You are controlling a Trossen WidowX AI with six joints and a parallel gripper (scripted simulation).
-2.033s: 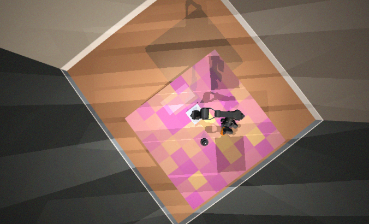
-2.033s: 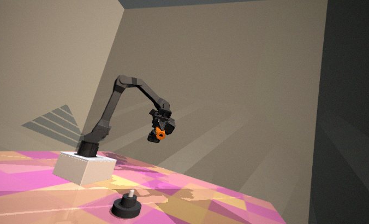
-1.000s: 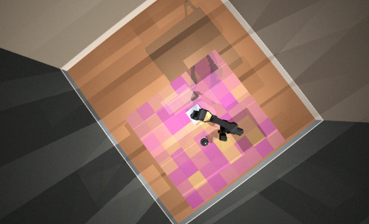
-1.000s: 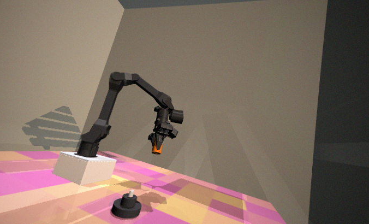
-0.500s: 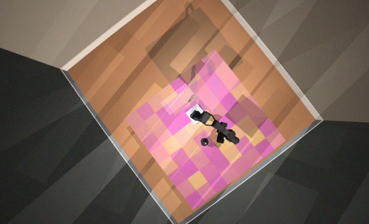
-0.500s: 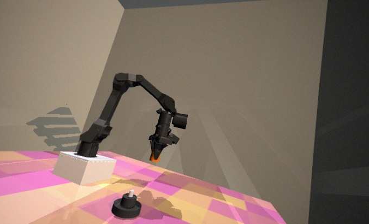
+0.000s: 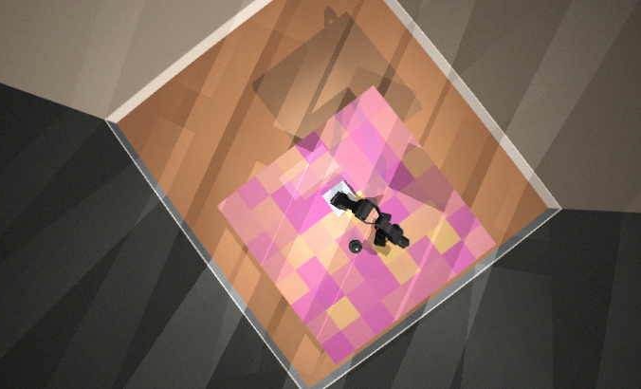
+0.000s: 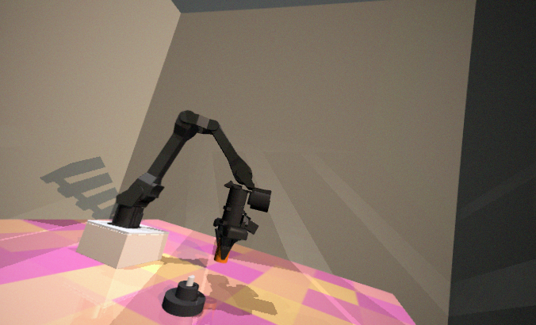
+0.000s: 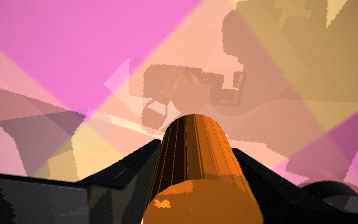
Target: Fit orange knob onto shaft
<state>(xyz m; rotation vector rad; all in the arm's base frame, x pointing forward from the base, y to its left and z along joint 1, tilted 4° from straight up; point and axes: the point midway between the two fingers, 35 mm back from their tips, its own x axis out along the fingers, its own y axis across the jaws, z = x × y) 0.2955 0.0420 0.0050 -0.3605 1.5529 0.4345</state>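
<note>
Right now the dark round pedestal is 19 cm to the right of my gripper tip, 3 cm below it and 1 cm behind it. From my gripper tip the other things lie so: orange knob: 3 cm above.
</note>
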